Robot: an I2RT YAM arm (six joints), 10 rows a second.
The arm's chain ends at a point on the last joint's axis. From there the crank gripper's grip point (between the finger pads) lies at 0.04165 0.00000 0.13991 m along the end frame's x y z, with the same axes.
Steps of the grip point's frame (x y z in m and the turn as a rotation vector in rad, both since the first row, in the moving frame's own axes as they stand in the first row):
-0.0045 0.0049 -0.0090 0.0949 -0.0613 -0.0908
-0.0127 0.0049 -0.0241 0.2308 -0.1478 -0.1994
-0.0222 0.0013 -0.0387 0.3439 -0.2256 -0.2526
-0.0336 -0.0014 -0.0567 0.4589 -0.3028 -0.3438
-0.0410 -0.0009 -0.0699 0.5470 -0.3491 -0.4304
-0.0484 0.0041 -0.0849 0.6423 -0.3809 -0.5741
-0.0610 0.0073 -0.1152 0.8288 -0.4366 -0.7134
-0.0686 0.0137 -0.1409 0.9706 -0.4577 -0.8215
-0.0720 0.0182 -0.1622 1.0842 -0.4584 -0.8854
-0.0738 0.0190 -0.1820 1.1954 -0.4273 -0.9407
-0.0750 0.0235 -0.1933 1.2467 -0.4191 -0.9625
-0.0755 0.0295 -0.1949 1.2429 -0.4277 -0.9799
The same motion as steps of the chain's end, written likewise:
0.0049 0.0216 -0.0105 0.0949 -0.0613 -0.0908
0.0120 0.0434 -0.0240 0.2308 -0.1478 -0.1994
0.0165 0.0554 -0.0344 0.3439 -0.2256 -0.2526
0.0207 0.0675 -0.0449 0.4589 -0.3028 -0.3438
0.0248 0.0781 -0.0504 0.5470 -0.3491 -0.4304
0.0305 0.0923 -0.0552 0.6423 -0.3809 -0.5741
0.0367 0.1089 -0.0639 0.8288 -0.4366 -0.7134
0.0412 0.1219 -0.0714 0.9706 -0.4577 -0.8215
0.0444 0.1306 -0.0778 1.0842 -0.4584 -0.8854
0.0456 0.1355 -0.0832 1.1954 -0.4273 -0.9407
0.0461 0.1411 -0.0876 1.2467 -0.4191 -0.9625
0.0476 0.1456 -0.0895 1.2429 -0.4277 -0.9799

